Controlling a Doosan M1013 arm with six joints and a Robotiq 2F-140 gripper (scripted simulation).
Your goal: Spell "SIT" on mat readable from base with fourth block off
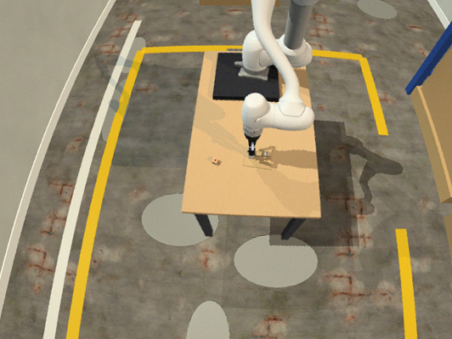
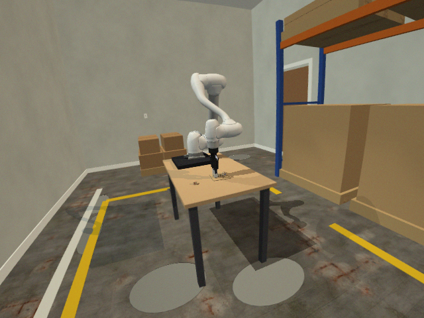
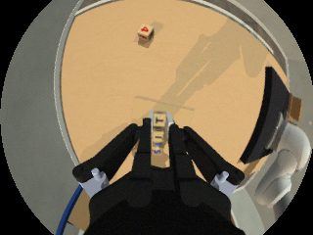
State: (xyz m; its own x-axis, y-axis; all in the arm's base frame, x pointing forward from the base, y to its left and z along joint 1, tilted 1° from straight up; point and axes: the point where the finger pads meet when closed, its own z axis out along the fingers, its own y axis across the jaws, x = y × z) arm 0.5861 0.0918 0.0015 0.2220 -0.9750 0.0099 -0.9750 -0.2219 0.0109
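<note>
Right now my hand is 2 cm above the tan block. Round my hand: tan mat: 1 cm behind, 4 cm to the left, 4 cm below.
</note>
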